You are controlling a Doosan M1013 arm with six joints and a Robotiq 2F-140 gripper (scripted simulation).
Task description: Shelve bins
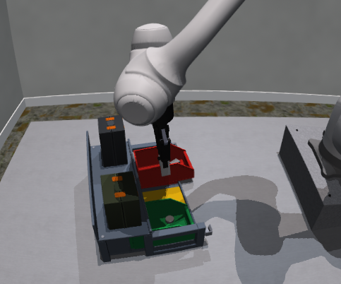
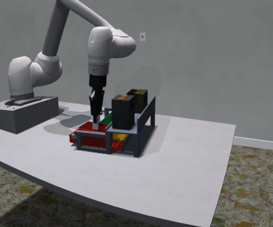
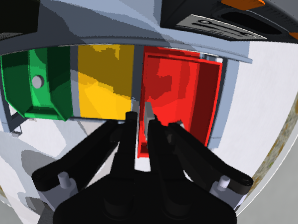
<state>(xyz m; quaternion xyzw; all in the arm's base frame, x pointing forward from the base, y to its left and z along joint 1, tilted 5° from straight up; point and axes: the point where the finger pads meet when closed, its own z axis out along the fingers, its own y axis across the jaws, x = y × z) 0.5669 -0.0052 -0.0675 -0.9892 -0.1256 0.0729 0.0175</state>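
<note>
Now: hand 50 mm to the left of the red bin, 40 mm above it and 10 mm short of it. From my hand the other things lie so: green bin 190 mm to the left, 50 mm below.
</note>
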